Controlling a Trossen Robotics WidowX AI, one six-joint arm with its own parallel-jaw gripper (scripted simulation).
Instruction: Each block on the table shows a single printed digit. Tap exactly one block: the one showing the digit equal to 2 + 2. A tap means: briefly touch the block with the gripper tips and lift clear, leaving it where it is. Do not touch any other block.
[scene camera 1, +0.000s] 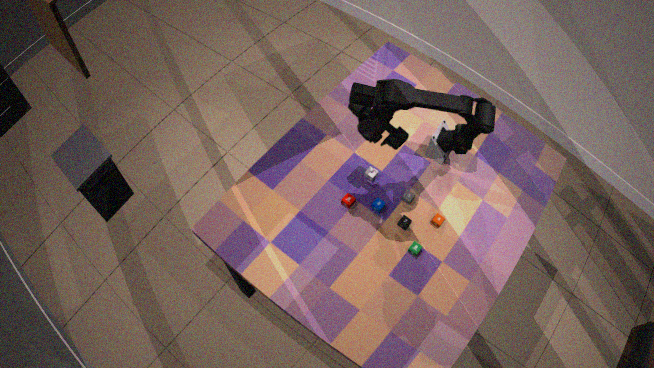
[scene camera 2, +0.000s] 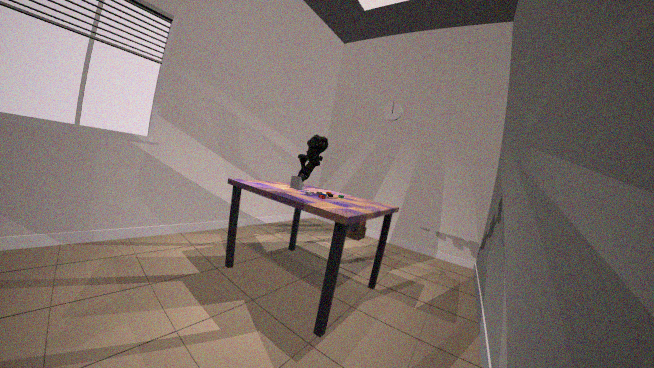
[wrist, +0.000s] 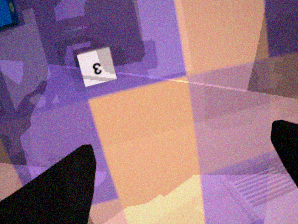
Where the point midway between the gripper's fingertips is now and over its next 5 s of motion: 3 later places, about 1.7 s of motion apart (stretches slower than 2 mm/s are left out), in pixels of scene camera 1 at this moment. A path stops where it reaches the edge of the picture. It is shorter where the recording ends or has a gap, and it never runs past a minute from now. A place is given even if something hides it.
The gripper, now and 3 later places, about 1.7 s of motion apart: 371, 135; 410, 178; 444, 209; 442, 216
